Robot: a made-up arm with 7 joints.
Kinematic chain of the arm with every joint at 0, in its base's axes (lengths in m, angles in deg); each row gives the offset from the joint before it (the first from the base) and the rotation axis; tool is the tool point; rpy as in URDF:
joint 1: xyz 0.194 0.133 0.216 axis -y
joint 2: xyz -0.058 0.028 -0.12 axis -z
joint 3: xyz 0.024 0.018 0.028 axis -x
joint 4: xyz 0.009 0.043 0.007 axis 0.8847 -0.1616 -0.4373
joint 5: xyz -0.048 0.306 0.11 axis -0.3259 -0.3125 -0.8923
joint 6: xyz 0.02 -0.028 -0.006 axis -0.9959 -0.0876 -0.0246
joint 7: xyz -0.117 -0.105 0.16 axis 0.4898 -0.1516 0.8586
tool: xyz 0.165 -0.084 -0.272 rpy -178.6 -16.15 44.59
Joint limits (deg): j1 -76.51..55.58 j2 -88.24..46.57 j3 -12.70..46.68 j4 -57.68..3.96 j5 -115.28..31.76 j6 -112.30..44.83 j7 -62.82..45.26
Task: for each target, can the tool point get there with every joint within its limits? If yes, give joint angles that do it. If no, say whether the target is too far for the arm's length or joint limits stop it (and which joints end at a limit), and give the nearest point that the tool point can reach.
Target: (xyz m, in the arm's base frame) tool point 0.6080 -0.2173 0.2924
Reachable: no: joint limits stop it (at a limit: joint 1, joint 2, joint 3, joint 4, joint 7) | nearest point 0.5549 -0.1569 0.1891 | short by 0.131 m
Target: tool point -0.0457 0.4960 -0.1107
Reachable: yes | joints 1.72 -6.28 16.09 -15.12 -95.16 -49.43 10.34
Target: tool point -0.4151 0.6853 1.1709
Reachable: no: too far | nearest point -0.1499 0.4130 0.6937 | short by 0.610 m
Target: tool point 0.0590 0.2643 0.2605
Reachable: yes | joints -19.40 -65.92 -6.84 -52.93 -13.64 22.03 -23.13
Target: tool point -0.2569 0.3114 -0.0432
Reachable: yes | joints -13.80 -42.84 11.71 -48.84 -28.71 -72.79 35.98
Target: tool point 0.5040 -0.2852 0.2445
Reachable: no: joint limits stop it (at a limit: joint 1, joint 2, joint 3, joint 4, joint 7) | nearest point 0.4837 -0.2217 0.1707 | short by 0.099 m
